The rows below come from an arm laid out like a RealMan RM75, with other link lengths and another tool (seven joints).
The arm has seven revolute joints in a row. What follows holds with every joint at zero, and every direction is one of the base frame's. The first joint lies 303.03 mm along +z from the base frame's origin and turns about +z. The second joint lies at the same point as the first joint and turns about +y. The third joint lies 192 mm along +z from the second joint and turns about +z. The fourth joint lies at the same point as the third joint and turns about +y. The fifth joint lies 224.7 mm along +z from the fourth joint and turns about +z. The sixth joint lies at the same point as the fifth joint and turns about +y. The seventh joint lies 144 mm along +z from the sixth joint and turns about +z. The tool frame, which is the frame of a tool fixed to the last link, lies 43 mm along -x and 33 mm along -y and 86 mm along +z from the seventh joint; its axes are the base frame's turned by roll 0.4, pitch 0 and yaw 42.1 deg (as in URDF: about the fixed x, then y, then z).
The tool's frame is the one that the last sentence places.
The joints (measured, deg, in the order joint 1, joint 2, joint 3, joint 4, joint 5, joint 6, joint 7), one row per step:
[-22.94, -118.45, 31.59, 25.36, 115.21, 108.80, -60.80]
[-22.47, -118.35, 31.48, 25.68, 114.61, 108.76, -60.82]
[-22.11, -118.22, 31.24, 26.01, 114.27, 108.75, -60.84]
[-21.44, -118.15, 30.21, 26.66, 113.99, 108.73, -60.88]
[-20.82, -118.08, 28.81, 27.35, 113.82, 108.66, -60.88]
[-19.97, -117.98, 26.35, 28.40, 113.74, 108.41, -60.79]
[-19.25, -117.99, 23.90, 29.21, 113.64, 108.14, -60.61]
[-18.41, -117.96, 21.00, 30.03, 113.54, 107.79, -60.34]
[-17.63, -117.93, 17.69, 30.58, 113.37, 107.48, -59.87]
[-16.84, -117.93, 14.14, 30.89, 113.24, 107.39, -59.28]
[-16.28, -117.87, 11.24, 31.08, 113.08, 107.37, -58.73]
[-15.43, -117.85, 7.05, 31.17, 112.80, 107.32, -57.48]
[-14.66, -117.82, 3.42, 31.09, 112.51, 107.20, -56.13]
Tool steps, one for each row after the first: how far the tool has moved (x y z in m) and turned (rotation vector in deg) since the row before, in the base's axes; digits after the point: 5 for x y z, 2 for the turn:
[-0.00209, 0.00135, 0.00299, 0.79, -0.05, 0.48]
[-0.00219, 0.00131, 0.00299, 0.69, 0.08, 0.38]
[-0.00427, 0.00245, 0.00553, 1.43, 0.03, 0.93]
[-0.00480, 0.00323, 0.00650, 1.71, 0.07, 1.04]
[-0.00822, 0.00534, 0.01065, 2.83, 0.28, 1.69]
[-0.00734, 0.00457, 0.00974, 2.73, 0.09, 1.64]
[-0.00936, 0.00438, 0.01173, 3.19, 0.15, 2.00]
[-0.00956, 0.00399, 0.01281, 3.56, -0.07, 2.11]
[-0.00935, 0.00221, 0.01289, 3.61, -0.33, 2.10]
[-0.00747, 0.00142, 0.01111, 3.01, -0.21, 1.59]
[-0.01106, 0.00062, 0.01574, 4.55, -0.15, 2.19]
[-0.01028, -0.00073, 0.01373, 4.08, 0.06, 1.95]

